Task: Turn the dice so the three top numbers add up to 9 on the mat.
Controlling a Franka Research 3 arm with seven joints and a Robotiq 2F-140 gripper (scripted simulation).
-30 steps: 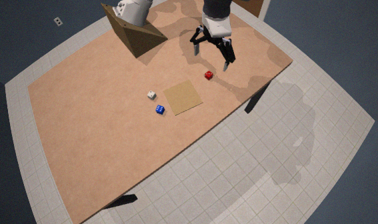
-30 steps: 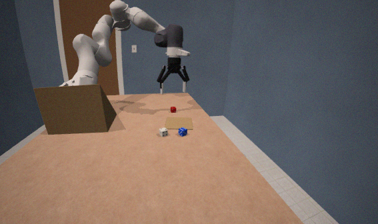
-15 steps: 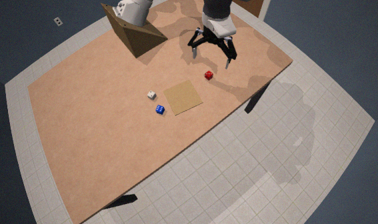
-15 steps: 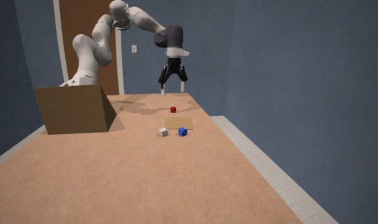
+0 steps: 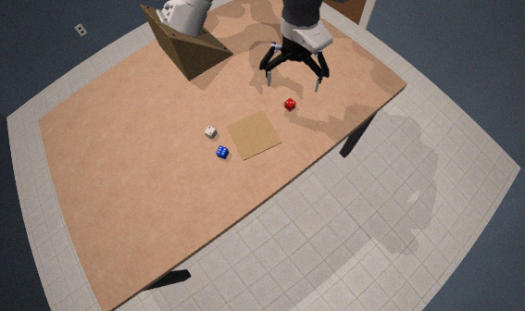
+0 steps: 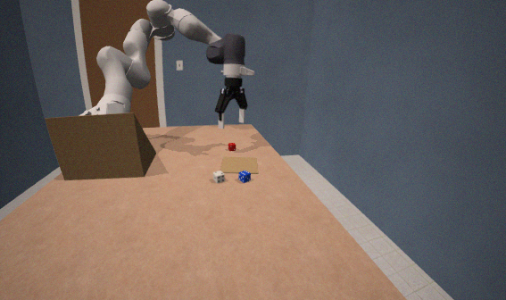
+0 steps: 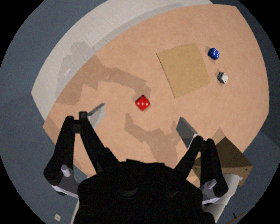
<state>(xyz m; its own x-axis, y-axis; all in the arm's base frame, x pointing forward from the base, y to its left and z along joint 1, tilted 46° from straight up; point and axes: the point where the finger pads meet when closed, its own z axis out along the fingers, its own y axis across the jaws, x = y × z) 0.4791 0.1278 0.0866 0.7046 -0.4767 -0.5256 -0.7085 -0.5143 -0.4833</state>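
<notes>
Now: the red die 11 cm below my hand. Round my hand: white die: 8 cm behind, 28 cm to the right, 11 cm below; then blue die: 1 cm ahead, 29 cm to the right, 11 cm below; then tan mat: 1 cm ahead, 17 cm to the right, 13 cm below.
</notes>
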